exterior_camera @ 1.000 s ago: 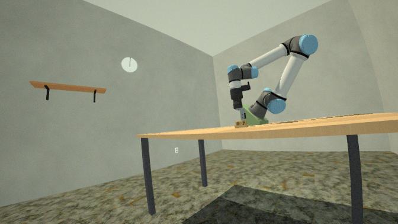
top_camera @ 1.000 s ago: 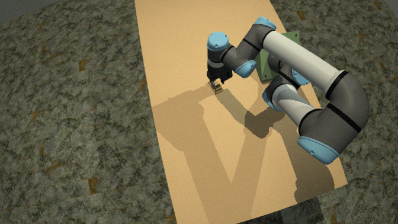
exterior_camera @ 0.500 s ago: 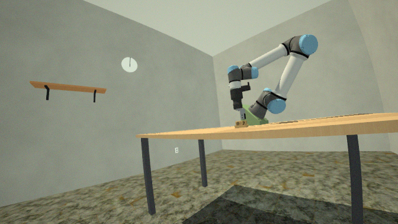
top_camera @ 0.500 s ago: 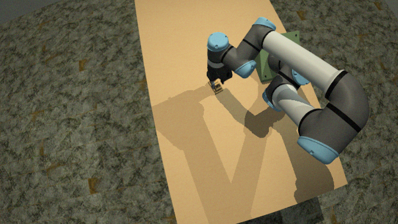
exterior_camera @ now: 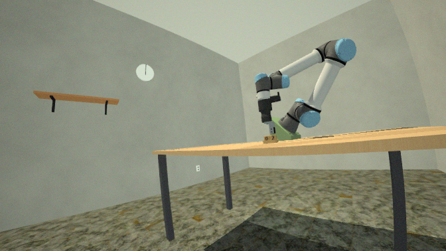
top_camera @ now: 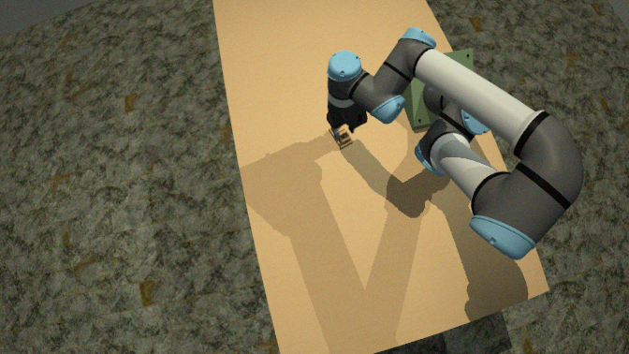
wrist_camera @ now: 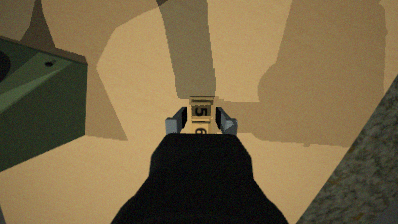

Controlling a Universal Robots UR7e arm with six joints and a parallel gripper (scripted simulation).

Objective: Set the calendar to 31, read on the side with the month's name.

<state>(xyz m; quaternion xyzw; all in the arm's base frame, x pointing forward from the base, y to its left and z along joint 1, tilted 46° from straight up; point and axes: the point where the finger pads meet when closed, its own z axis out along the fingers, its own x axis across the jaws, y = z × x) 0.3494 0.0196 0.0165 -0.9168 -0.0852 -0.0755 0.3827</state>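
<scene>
Now: hand 6 cm above the wooden tray and 2 cm to the left of it.
</scene>
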